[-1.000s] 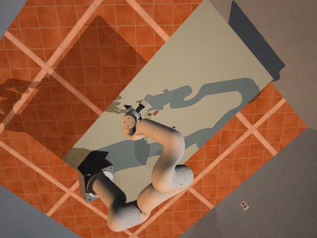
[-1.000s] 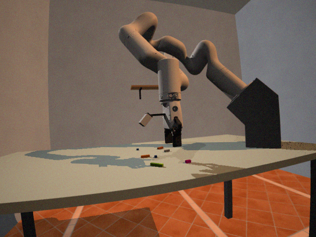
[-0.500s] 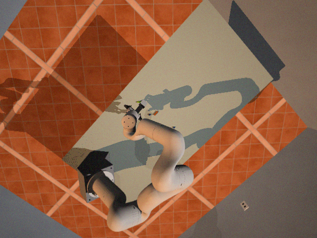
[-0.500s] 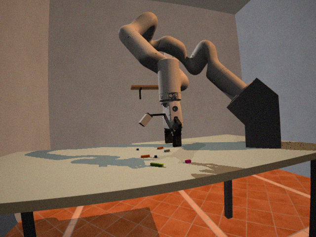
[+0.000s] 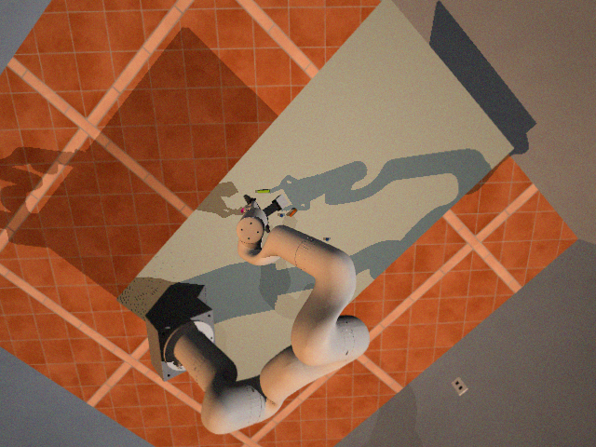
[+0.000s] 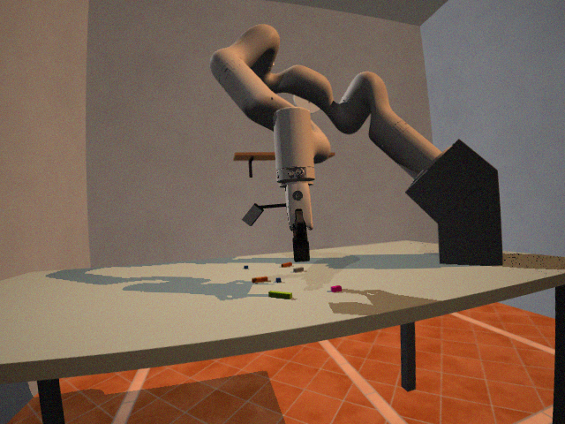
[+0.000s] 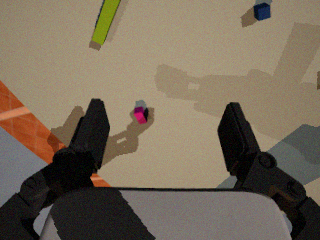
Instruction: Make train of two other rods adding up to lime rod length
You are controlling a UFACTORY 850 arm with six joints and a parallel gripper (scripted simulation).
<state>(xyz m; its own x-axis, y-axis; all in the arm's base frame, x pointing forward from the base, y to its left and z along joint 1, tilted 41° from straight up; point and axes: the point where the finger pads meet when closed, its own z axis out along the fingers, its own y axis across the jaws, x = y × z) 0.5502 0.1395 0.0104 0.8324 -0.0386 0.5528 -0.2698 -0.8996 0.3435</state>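
Right now my hand is 12 cm to the left of the orange rod, 8 cm above it and 7 cm short of it. From my hand the other things lie so: magenta rod: 8 cm below, 6 cm behind, 5 cm to the left; lime rod: 8 cm below, 6 cm ahead, 3 cm to the left; grey rod: 19 cm to the right, 8 cm below, 6 cm behind.
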